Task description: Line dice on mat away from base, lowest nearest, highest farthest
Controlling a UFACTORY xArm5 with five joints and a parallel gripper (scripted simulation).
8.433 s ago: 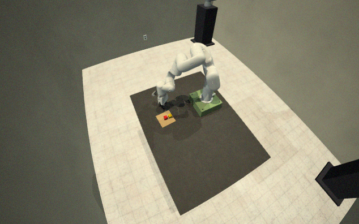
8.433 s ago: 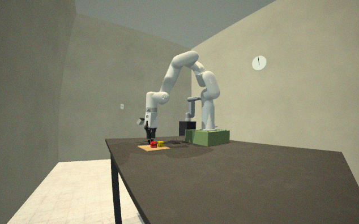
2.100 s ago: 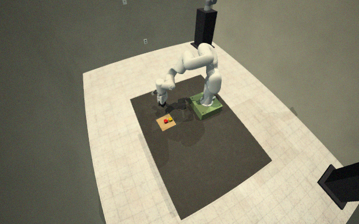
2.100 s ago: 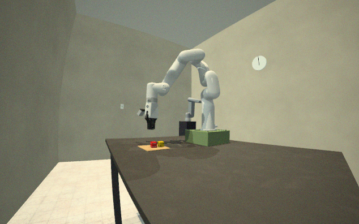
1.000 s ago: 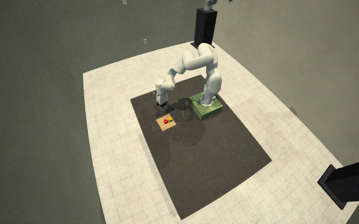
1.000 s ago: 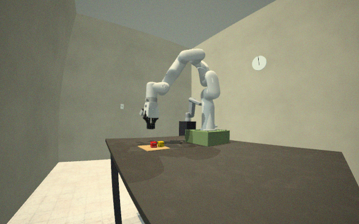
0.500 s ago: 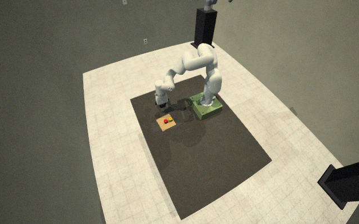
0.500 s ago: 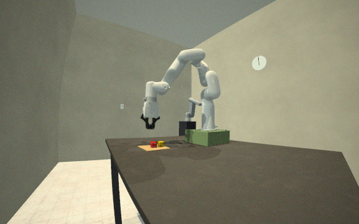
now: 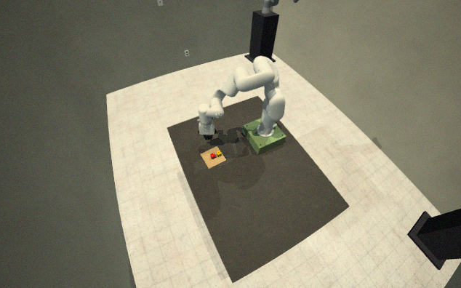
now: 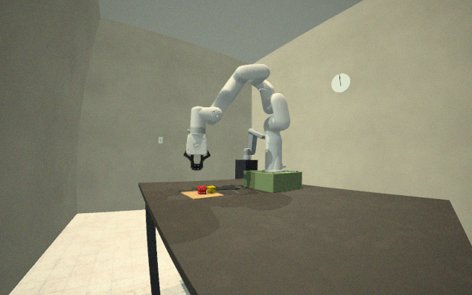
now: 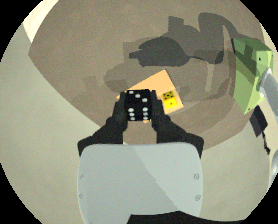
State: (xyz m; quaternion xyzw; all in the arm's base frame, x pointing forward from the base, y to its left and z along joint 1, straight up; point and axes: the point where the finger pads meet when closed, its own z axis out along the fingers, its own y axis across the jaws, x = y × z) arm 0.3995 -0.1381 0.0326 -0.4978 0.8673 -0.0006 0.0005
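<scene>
Now: hand 2 cm short of the red die, 10 cm to the right of it and 10 cm above it. Also, from my hand: black die: 1 cm below; tan mat: 2 cm ahead, 10 cm to the left, 12 cm below; yellow die: 2 cm behind, 10 cm to the left, 10 cm below.
</scene>
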